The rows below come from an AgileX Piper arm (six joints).
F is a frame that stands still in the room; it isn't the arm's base.
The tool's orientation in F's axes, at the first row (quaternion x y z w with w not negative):
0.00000, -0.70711, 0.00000, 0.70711
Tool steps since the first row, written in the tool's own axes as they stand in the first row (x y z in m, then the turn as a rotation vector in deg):
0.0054, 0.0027, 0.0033, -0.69, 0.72, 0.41
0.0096, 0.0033, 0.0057, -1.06, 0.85, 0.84
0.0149, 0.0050, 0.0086, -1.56, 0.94, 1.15
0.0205, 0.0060, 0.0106, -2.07, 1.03, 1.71
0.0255, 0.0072, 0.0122, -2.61, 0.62, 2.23
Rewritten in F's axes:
-0.0033, 0.0027, 0.0054, -0.41, 0.72, -0.69
-0.0057, 0.0033, 0.0096, -0.84, 0.85, -1.06
-0.0086, 0.0050, 0.0149, -1.15, 0.94, -1.56
-0.0106, 0.0060, 0.0205, -1.71, 1.03, -2.07
-0.0122, 0.0072, 0.0255, -2.23, 0.62, -2.61

